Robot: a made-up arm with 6 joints.
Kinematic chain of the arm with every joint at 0, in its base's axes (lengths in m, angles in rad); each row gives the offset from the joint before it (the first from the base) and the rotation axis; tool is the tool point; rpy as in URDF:
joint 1: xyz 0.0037 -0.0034 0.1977 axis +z
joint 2: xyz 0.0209 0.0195 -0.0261 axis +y
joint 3: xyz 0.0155 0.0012 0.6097 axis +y
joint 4: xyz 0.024 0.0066 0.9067 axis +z
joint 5: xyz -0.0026 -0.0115 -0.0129 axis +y
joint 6: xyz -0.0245 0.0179 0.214 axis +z
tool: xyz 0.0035 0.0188 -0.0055 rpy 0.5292 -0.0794 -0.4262
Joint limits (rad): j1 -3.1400..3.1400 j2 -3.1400..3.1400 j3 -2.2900..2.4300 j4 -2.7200..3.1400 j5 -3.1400..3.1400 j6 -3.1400..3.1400
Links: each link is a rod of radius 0.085 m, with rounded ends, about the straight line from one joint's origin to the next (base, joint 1, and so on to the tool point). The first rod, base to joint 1, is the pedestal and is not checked.
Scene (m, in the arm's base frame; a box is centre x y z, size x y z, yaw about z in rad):
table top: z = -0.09
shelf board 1: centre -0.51 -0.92 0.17 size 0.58 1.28 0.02 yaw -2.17
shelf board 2: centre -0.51 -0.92 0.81 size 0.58 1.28 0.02 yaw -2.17
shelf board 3: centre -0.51 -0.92 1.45 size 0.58 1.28 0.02 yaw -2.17
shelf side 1: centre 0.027 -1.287 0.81 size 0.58 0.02 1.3 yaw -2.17
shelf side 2: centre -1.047 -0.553 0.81 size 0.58 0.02 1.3 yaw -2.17
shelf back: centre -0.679 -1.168 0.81 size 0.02 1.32 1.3 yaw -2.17
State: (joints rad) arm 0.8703 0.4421 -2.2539 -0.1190 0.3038 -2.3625
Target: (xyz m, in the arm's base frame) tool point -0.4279 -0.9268 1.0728
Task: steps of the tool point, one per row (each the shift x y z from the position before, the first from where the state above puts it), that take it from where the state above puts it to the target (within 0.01 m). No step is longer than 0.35 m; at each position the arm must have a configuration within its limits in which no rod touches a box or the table.
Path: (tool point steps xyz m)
1: -0.1068 0.1531 0.0531
2: -0.0569 0.1669 0.0488
3: -0.0087 0.1649 0.0432
4: 0.0510 -0.1563 0.1864
5: 0.1118 -0.1210 0.1810
6: 0.1499 -0.0615 0.1705
7: 0.1577 0.0097 0.1554
8: -0.1109 -0.2551 -0.1093
9: -0.1026 -0.2312 -0.1777

